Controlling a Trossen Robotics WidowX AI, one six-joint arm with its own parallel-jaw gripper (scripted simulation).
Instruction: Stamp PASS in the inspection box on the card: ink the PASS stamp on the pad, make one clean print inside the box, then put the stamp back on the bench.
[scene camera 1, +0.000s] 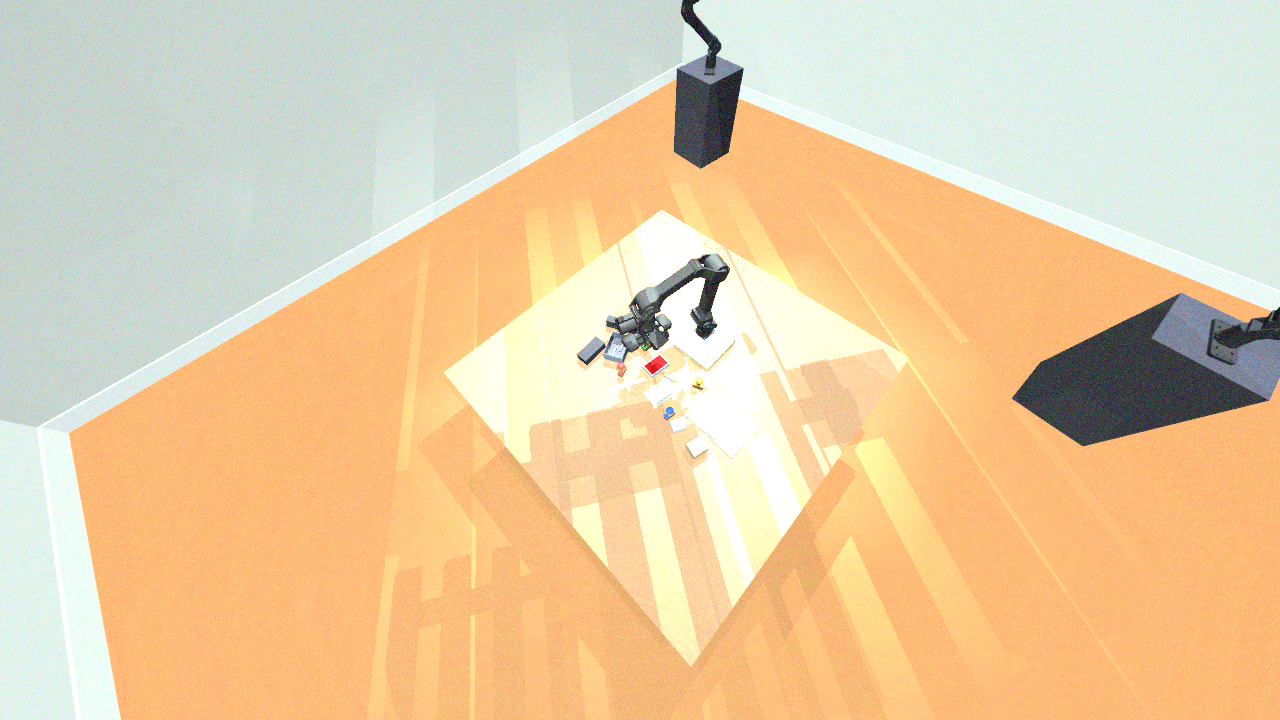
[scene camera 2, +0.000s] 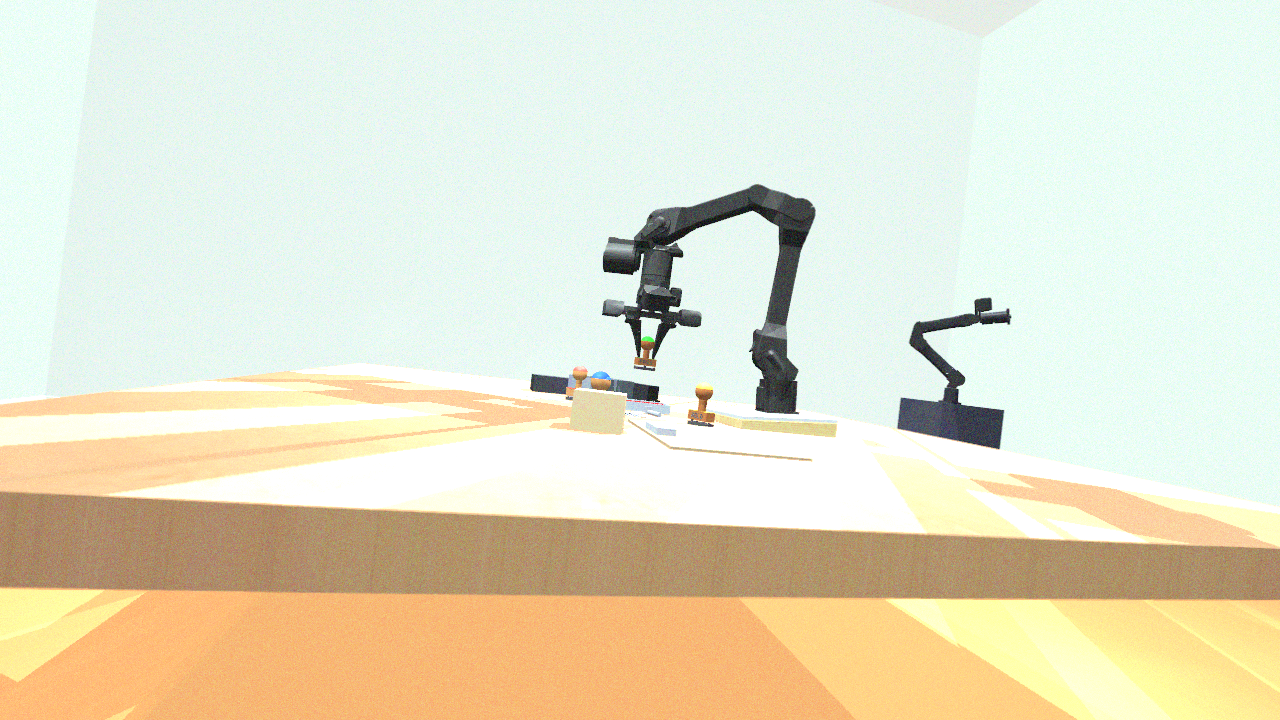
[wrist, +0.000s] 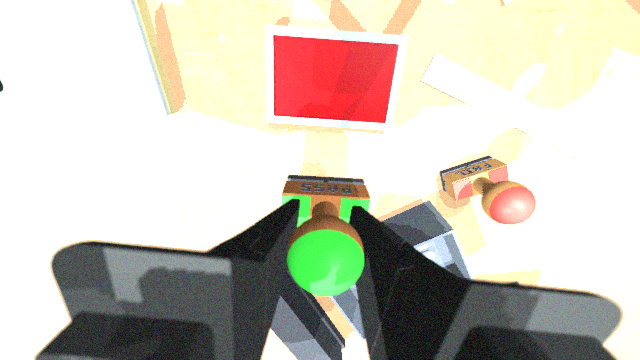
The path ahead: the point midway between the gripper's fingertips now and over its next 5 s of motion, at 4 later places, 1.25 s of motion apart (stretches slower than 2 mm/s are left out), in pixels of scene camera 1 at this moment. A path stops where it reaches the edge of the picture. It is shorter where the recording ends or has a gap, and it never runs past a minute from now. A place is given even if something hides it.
The gripper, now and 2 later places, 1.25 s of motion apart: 647, 344; 647, 337; 646, 330
